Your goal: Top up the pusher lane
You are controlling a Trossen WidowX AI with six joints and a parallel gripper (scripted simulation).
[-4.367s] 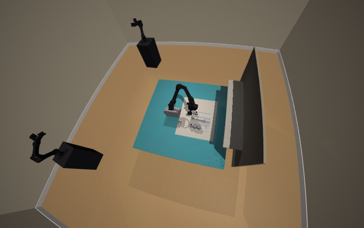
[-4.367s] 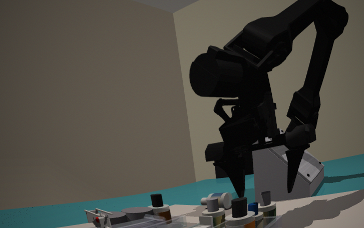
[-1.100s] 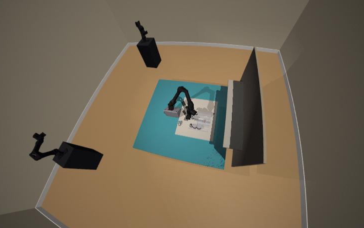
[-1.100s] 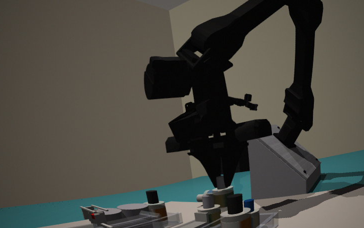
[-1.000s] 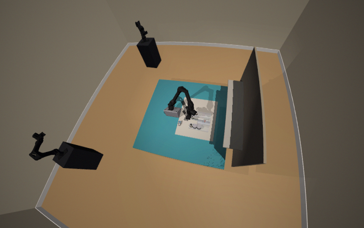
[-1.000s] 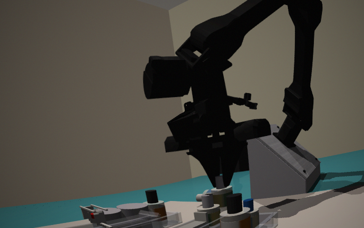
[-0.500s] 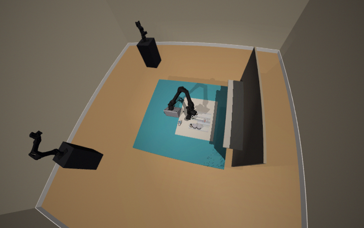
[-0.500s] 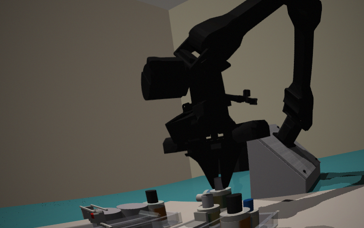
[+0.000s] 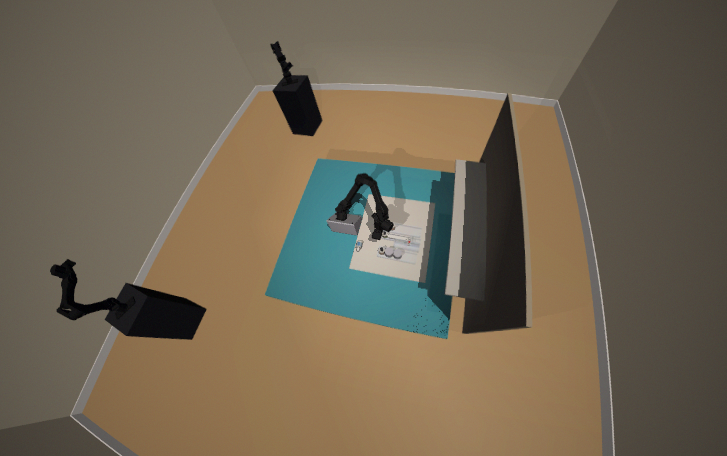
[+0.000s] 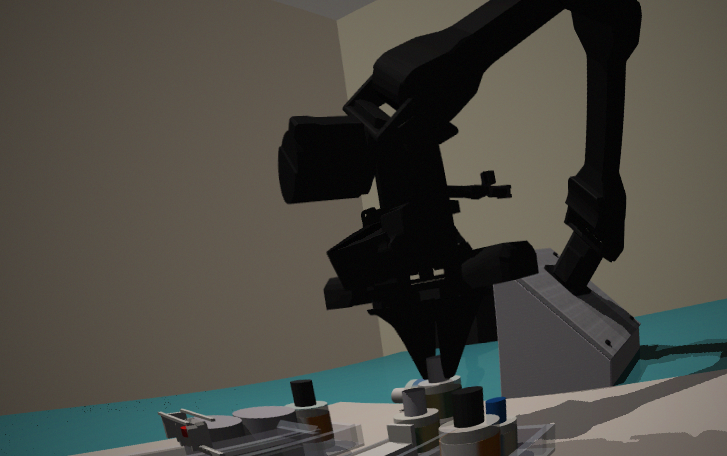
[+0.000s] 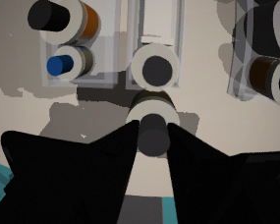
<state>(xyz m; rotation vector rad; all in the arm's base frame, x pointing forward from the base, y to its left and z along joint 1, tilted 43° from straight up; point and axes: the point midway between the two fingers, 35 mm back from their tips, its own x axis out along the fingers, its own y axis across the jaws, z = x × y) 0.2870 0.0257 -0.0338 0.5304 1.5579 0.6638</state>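
Now: gripper tip 18 cm short of the clear-walled lane, 5 cm above it and 1 cm to the left of it.
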